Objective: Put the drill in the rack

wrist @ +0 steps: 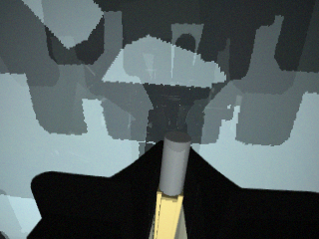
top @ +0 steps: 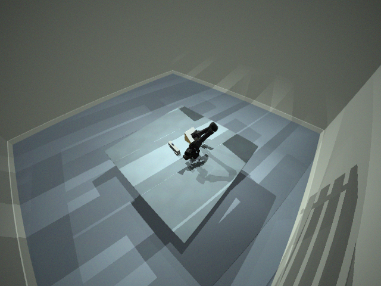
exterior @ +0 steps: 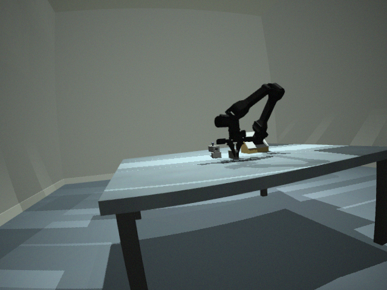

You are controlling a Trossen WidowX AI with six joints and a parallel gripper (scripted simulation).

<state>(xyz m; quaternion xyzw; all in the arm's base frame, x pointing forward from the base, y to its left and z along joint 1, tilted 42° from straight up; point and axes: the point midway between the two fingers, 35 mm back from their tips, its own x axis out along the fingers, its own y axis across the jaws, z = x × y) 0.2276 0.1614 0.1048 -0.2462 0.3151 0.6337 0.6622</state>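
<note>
My gripper tip is 10 mm past the drill, 40 mm to the left of it and 30 mm below it. Also, from my gripper tip: rack 10 mm behind, 50 mm to the right, 10 mm above.
</note>
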